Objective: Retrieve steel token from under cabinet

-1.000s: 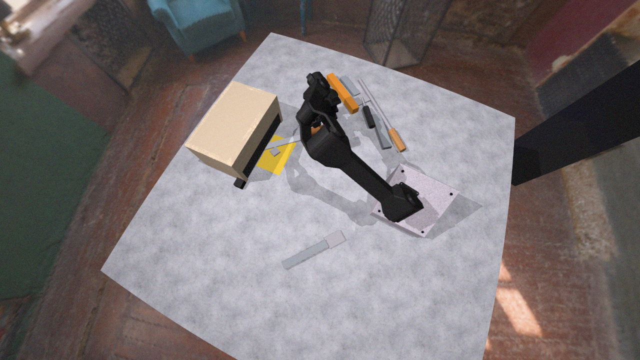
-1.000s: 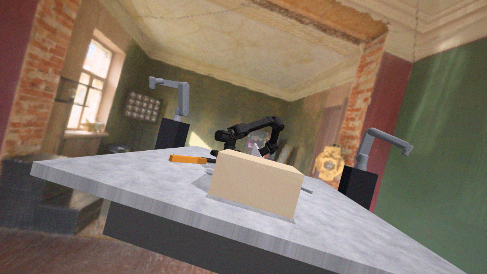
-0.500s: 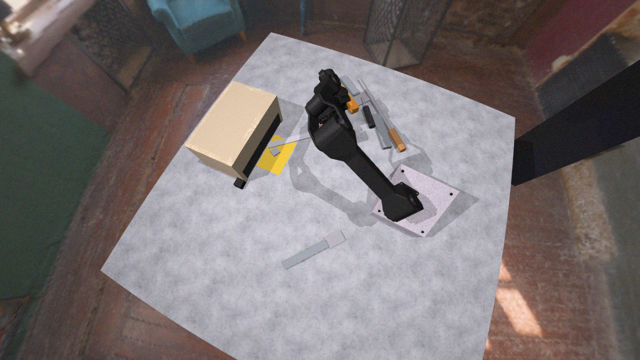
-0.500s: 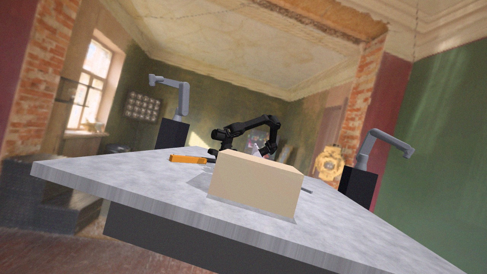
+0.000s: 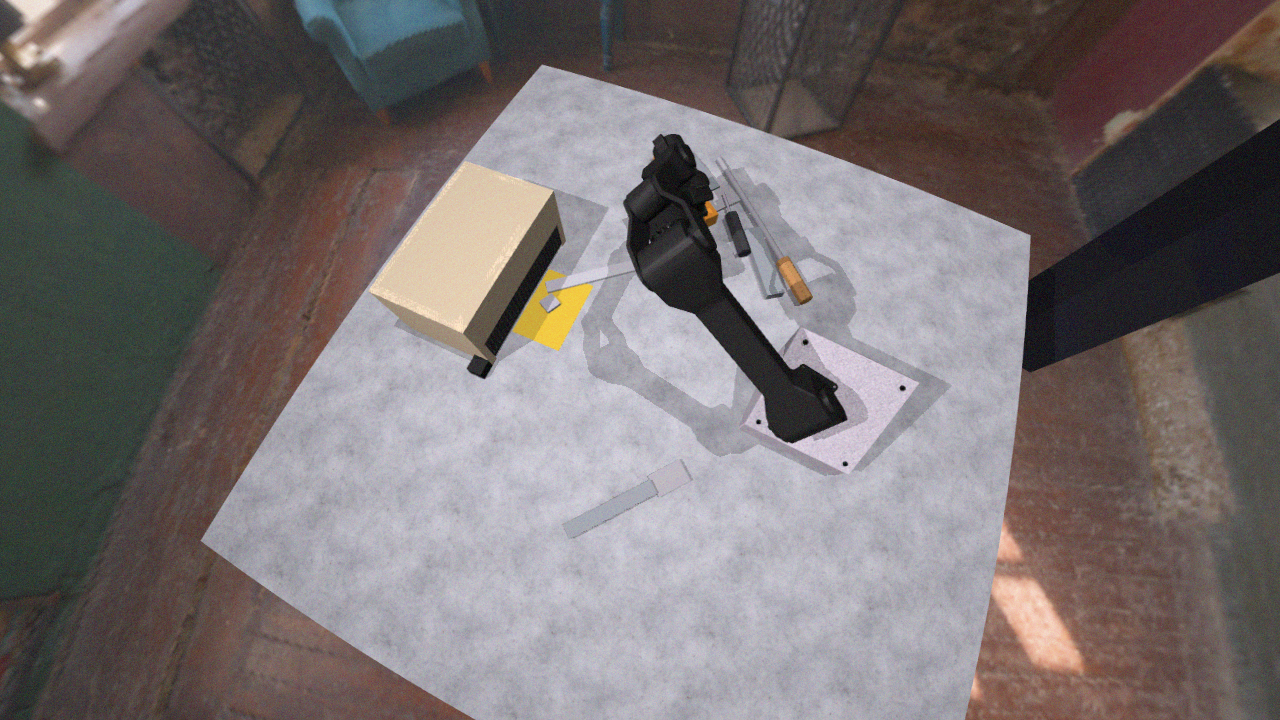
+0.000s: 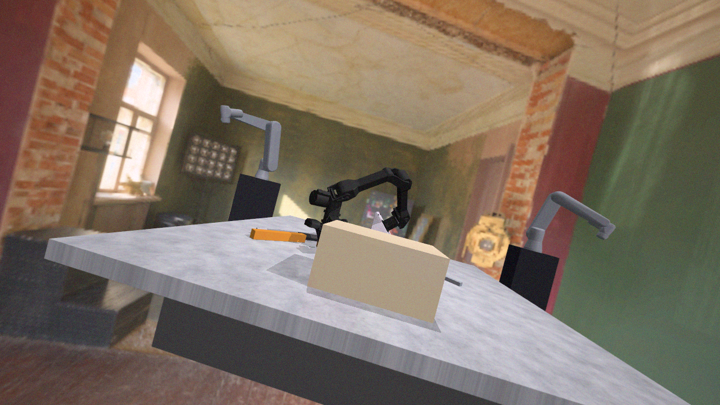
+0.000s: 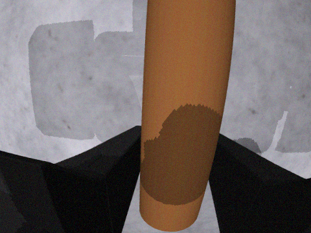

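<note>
My gripper tip is now 130 mm to the left of the black-handled tool and 50 mm past it. The rest, counted from my gripper tip: flat grey token: 230 mm to the left, 160 mm ahead; grey bar: 150 mm behind, 70 mm to the right; orange bar: 150 mm to the right, 80 mm ahead, 10 mm above.
</note>
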